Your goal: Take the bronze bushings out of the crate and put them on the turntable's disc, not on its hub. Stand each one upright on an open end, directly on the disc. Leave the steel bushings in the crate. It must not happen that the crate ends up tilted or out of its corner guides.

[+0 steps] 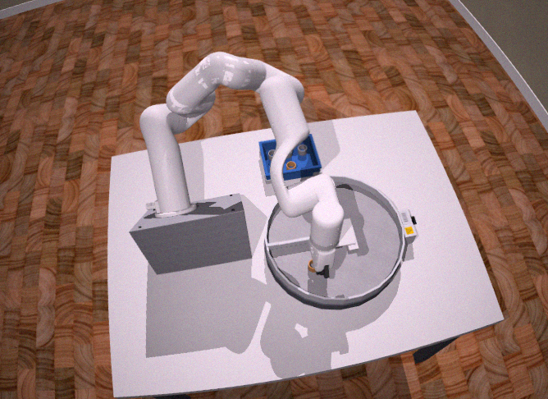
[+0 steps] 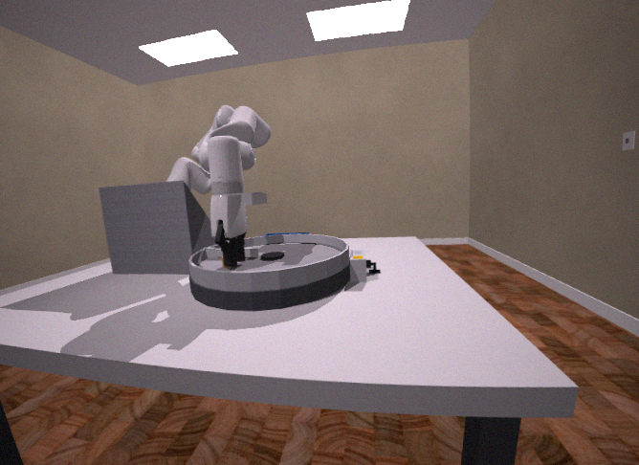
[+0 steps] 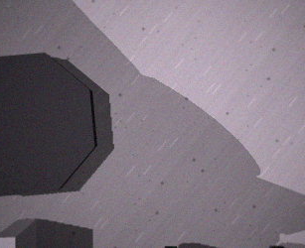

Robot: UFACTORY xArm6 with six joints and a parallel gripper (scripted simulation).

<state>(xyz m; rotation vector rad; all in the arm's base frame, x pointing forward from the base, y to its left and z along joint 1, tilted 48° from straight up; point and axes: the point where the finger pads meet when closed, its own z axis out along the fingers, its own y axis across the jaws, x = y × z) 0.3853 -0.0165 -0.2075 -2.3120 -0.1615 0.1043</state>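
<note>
My gripper is now 42 cm to the right of the blue crate, 6 cm above it and 4 cm past it. Round my hand: turntable disc: 9 cm to the left, 6 cm ahead, 3 cm below.
</note>
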